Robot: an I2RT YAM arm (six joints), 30 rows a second.
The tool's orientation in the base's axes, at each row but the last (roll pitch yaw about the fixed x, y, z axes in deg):
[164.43 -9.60 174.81]
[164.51 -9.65 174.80]
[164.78 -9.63 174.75]
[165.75 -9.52 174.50]
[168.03 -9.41 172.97]
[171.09 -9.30 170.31]
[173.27 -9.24 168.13]
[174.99 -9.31 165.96]
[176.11 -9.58 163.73]
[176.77 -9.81 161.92]
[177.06 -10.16 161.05]
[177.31 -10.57 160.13]
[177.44 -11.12 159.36]
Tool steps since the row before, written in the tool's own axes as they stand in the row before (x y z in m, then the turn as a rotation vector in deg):
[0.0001 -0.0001 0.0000 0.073 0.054 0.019]
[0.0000 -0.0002 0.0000 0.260 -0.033 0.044]
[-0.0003 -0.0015 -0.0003 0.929 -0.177 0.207]
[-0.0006 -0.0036 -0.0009 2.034 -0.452 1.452]
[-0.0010 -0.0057 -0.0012 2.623 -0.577 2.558]
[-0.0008 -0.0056 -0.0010 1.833 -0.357 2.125]
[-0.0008 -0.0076 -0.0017 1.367 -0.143 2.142]
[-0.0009 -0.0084 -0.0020 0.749 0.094 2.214]
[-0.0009 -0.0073 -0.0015 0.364 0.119 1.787]
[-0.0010 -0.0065 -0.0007 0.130 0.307 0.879]
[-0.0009 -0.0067 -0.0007 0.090 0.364 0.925]
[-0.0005 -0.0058 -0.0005 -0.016 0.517 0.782]
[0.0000 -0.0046 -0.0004 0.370 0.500 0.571]
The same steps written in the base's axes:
[-0.0001 -0.0001 0.0000 -0.067 0.063 0.008]
[0.0000 -0.0002 -0.0001 -0.266 0.004 -0.007]
[0.0001 -0.0015 -0.0002 -0.964 -0.028 -0.087]
[0.0002 -0.0038 -0.0001 -2.254 0.136 -1.161]
[0.0003 -0.0059 -0.0002 -2.998 0.336 -2.158]
[-0.0002 -0.0057 0.0000 -2.130 0.340 -1.830]
[-0.0007 -0.0078 0.0007 -1.635 0.455 -1.897]
[-0.0010 -0.0086 0.0011 -0.992 0.544 -2.047]
[-0.0011 -0.0074 0.0008 -0.561 0.414 -1.689]
[-0.0010 -0.0065 0.0002 -0.151 0.424 -0.826]
[-0.0013 -0.0067 0.0002 -0.101 0.469 -0.875]
[-0.0015 -0.0057 0.0001 0.072 0.562 -0.747]
[-0.0016 -0.0043 0.0002 -0.254 0.657 -0.466]

